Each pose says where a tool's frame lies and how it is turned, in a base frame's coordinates. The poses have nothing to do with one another.
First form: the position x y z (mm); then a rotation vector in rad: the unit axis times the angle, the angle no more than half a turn.
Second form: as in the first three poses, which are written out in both.
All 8 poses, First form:
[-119 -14 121 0.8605 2.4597 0.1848]
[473 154 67 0.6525 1.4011 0.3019]
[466 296 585 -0.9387 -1.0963 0.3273]
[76 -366 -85 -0.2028 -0.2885 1.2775]
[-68 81 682 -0.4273 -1.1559 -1.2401]
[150 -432 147 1.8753 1.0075 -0.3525]
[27 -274 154 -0.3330 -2.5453 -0.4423]
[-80 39 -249 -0.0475 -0.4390 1.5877]
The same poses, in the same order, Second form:
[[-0.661 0.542 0.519 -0.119], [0.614 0.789 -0.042 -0.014], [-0.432 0.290 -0.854 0.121], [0 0 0 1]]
[[0.168 0.178 0.969 0.473], [0.562 0.791 -0.243 0.154], [-0.810 0.586 0.033 0.067], [0 0 0 1]]
[[0.457 0.207 -0.865 0.466], [0.647 0.590 0.483 0.296], [0.610 -0.781 0.135 0.585], [0 0 0 1]]
[[0.261 -0.910 -0.323 0.076], [0.960 0.279 -0.010 -0.366], [0.100 -0.307 0.946 -0.085], [0 0 0 1]]
[[-0.106 0.888 -0.447 -0.068], [-0.508 0.338 0.792 0.081], [0.855 0.311 0.415 0.682], [0 0 0 1]]
[[0.620 0.767 0.168 0.150], [0.495 -0.215 -0.842 -0.432], [-0.609 0.605 -0.512 0.147], [0 0 0 1]]
[[-0.829 0.319 -0.459 0.027], [0.145 0.916 0.374 -0.274], [0.540 0.243 -0.806 0.154], [0 0 0 1]]
[[-0.076 -0.952 -0.296 -0.080], [0.969 -0.001 -0.248 0.039], [0.236 -0.305 0.923 -0.249], [0 0 0 1]]

